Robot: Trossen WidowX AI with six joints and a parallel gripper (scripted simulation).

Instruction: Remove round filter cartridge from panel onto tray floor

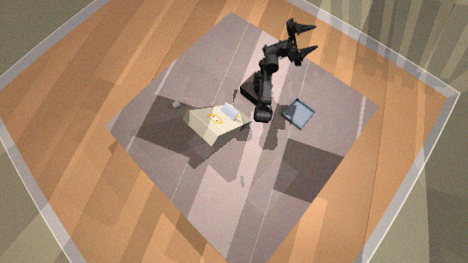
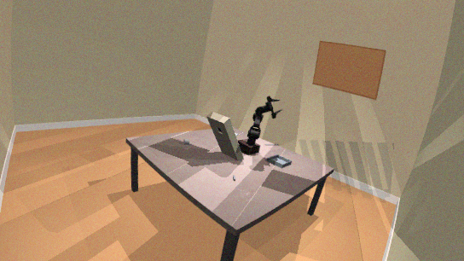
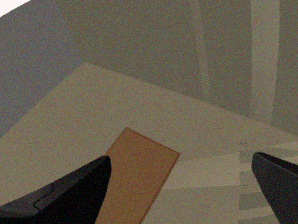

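Now: gripper tip 510 mm short of the grey filter cartridge, 40 mm to the left of it and 200 mm above it. The rest, counted from my gripper tip: beige service panel 470 mm ahead, 50 mm to the right, 270 mm below; then grey-blue tray 50 mm ahead, 160 mm to the left, 440 mm below; then small grey piece 580 mm ahead, 260 mm to the left, 440 mm below.
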